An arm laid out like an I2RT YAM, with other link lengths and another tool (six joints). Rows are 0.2 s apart.
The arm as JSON. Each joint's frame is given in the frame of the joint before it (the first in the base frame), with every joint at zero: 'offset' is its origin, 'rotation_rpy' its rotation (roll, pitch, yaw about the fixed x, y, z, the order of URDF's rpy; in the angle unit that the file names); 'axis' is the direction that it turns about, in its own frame. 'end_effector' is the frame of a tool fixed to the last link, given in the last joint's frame.
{
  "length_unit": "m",
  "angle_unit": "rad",
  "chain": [
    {
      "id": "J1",
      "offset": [
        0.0,
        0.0,
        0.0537
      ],
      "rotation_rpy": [
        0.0,
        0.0,
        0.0
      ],
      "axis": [
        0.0,
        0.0,
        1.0
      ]
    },
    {
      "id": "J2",
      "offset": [
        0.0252,
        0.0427,
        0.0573
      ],
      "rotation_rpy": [
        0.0,
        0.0,
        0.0
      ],
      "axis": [
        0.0,
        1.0,
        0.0
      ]
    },
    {
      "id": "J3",
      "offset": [
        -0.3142,
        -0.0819,
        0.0
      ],
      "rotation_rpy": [
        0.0,
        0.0,
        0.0
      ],
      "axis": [
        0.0,
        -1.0,
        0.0
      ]
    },
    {
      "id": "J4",
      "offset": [
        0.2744,
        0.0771,
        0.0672
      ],
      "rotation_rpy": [
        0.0,
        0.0,
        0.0
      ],
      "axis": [
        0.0,
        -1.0,
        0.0
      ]
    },
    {
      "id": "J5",
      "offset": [
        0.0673,
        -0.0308,
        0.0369
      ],
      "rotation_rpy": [
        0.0,
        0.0,
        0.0
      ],
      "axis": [
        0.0,
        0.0,
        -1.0
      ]
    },
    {
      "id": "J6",
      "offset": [
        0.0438,
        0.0,
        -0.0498
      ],
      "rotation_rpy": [
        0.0,
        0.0,
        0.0
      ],
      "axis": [
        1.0,
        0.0,
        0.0
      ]
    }
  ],
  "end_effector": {
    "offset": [
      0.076,
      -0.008,
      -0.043
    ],
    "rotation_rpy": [
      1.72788,
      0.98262,
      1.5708
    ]
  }
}
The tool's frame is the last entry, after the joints.
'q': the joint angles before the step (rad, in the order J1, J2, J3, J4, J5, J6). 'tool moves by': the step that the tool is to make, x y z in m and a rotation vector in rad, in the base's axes. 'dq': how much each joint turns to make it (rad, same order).
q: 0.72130, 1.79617, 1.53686, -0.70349, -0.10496, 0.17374
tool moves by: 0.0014, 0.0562, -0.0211, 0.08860, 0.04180, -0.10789
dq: 0.07628, 0.10821, 0.05289, 0.10418, 0.03383, 0.20432
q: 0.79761, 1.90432, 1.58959, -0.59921, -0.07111, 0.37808
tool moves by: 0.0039, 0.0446, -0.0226, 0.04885, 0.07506, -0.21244
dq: 0.05525, 0.12181, 0.09147, 0.02181, 0.09286, 0.26631
